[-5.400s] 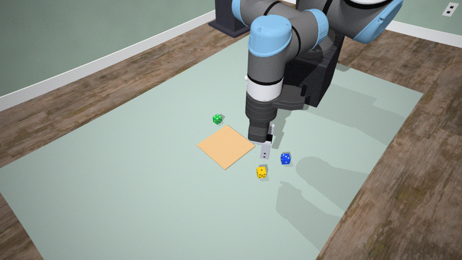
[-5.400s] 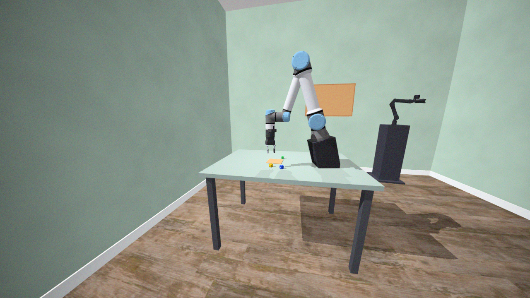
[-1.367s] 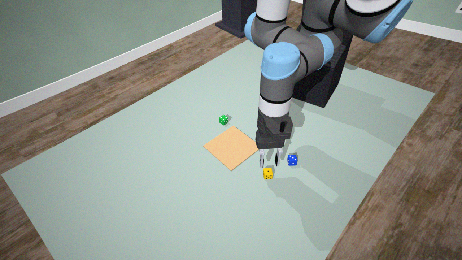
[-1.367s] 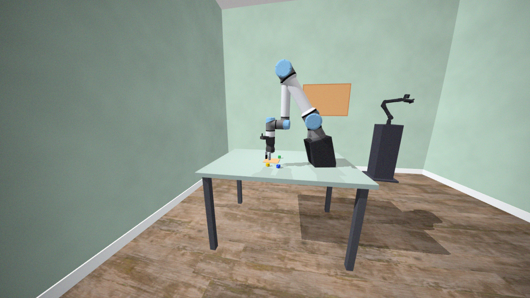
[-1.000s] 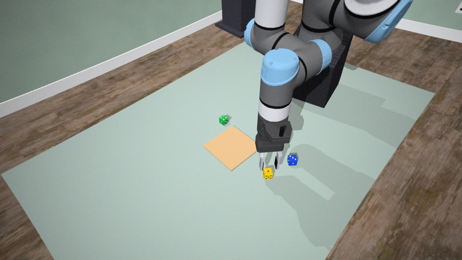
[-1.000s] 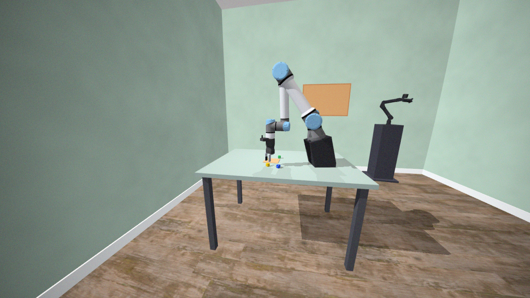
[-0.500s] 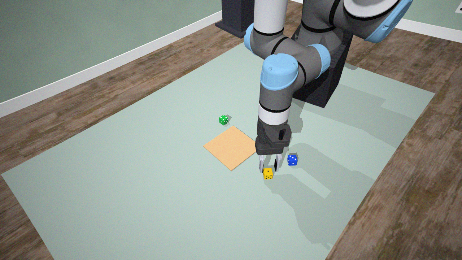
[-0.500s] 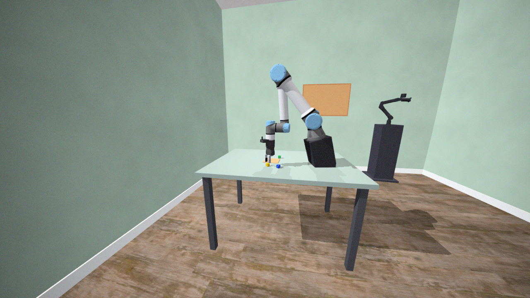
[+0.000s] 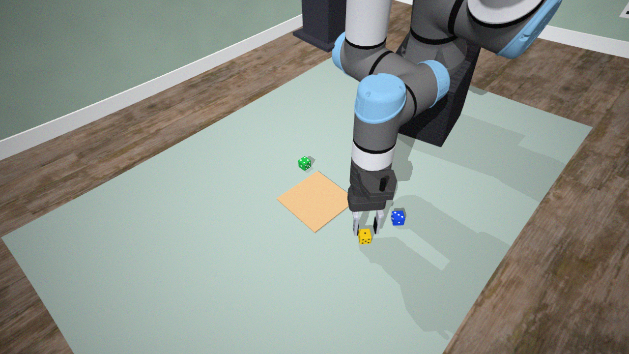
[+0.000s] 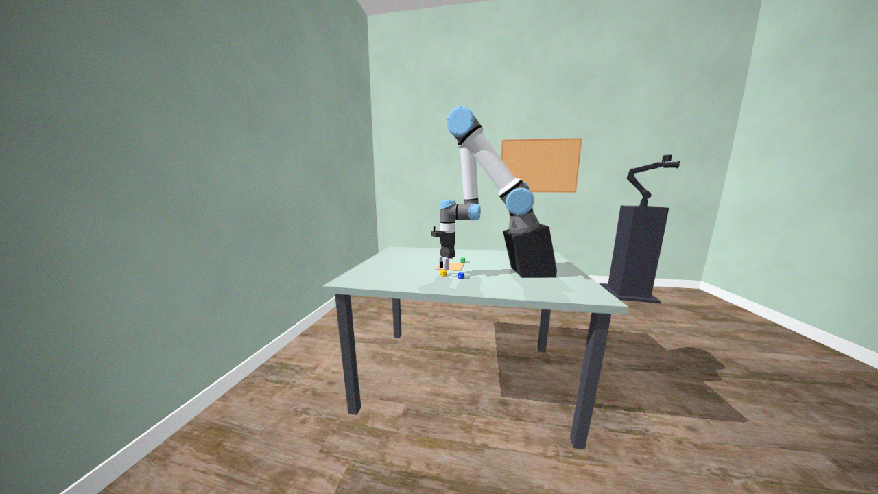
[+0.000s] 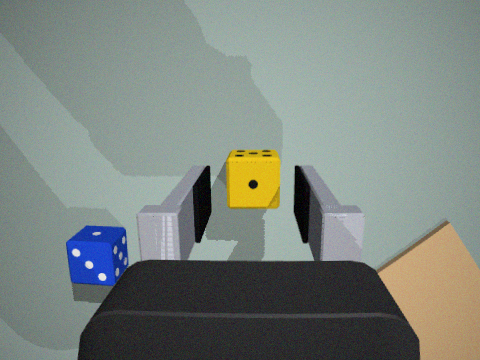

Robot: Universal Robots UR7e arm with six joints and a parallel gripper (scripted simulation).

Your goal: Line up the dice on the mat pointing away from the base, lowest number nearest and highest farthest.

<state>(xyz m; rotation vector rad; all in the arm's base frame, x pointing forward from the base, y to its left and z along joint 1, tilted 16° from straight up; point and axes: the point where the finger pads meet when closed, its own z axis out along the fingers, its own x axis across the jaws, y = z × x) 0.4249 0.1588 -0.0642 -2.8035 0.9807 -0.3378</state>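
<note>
My hand is 4 cm above the yellow die. From my hand the other things lie so: blue die 9 cm behind, 4 cm below, 2 cm to the left; then green die 27 cm to the right, 6 cm behind, 4 cm below; then orange mat 16 cm to the right, 5 cm below.
</note>
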